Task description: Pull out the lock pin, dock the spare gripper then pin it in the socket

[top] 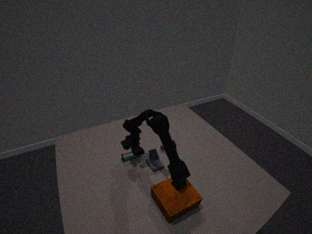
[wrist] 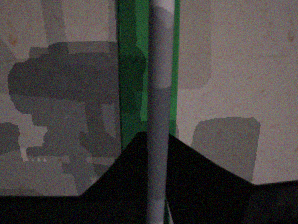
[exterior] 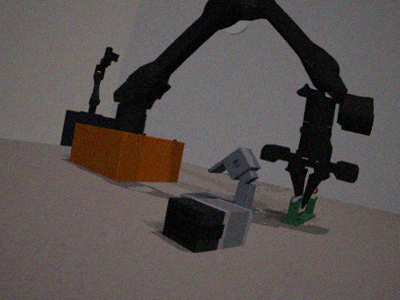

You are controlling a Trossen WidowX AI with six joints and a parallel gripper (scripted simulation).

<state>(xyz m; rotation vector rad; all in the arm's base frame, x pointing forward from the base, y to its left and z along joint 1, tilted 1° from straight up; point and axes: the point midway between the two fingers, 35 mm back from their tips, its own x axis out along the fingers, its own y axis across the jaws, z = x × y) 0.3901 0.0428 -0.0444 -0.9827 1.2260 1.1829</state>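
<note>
Now: the green cradle 20 mm to the left of my gripper tip. Also, from my gripper tip: grey mount 120 mm behind, 80 mm to the right, 30 mm above; spare gripper 240 mm to the right, 60 mm behind.
</note>
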